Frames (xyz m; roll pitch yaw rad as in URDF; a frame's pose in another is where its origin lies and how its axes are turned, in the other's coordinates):
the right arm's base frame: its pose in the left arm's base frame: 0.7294 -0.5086 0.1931 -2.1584 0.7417 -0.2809
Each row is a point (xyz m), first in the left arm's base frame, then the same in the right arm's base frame.
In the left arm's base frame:
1: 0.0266 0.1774 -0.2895
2: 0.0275 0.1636 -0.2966
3: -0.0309 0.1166 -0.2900
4: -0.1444 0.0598 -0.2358
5: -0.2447 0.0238 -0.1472
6: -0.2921 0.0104 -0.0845
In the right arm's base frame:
1: -0.3121 0.5253 0.9078
2: -0.3038 0.5343 0.8981
3: -0.3401 0.5885 0.8605
4: -0.4455 0.6553 0.8017
5: -0.5690 0.6841 0.7459
6: -0.6422 0.6836 0.7142

